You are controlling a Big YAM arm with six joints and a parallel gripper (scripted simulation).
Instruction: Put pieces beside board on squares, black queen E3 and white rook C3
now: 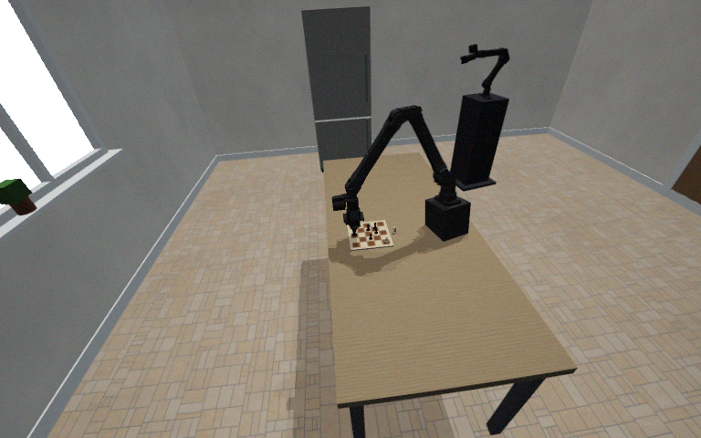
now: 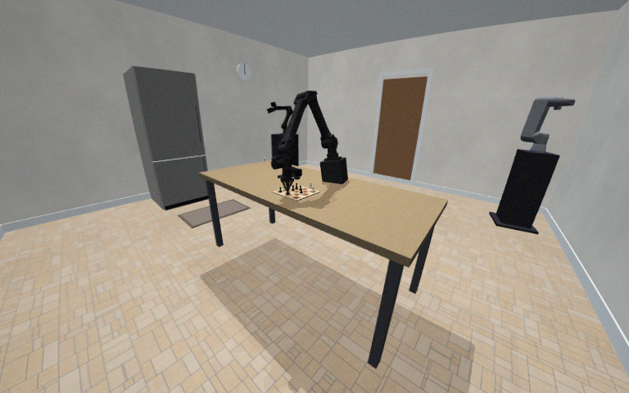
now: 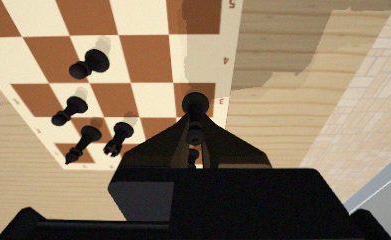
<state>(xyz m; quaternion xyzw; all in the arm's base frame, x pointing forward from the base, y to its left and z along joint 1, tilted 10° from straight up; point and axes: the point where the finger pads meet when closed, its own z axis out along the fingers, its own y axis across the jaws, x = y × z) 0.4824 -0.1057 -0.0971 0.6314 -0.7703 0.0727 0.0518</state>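
Now: hand right at the black queen. From my hand the other things lie so: chessboard (80 mm behind, 40 mm below, 20 mm to the left).
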